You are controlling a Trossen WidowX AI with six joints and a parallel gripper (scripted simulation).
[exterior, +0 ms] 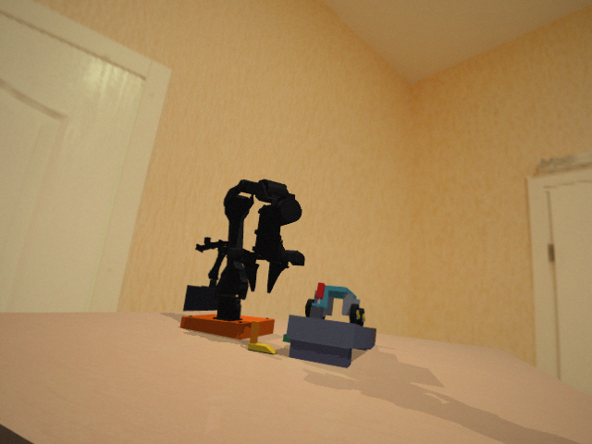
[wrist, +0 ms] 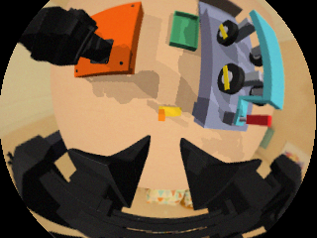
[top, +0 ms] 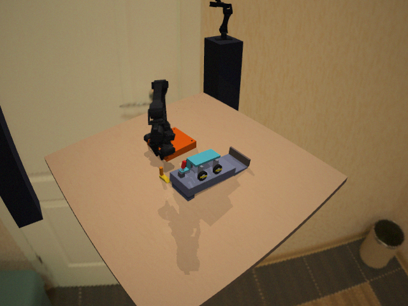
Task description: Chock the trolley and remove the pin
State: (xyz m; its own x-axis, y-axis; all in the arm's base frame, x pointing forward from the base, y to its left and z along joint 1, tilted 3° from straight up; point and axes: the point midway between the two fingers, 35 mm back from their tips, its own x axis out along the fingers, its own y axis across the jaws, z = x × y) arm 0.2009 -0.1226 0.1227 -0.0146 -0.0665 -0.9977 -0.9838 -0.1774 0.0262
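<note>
My gripper tip is 110 mm above the yellow chock, 20 mm short of it and 10 mm to the right of it. Round my gripper tip: grey-blue ramp (170 mm to the left, 130 mm ahead, 80 mm below); then teal trolley (170 mm to the left, 130 mm ahead, 20 mm below); then red-headed stop pin (120 mm ahead, 60 mm to the left).
</note>
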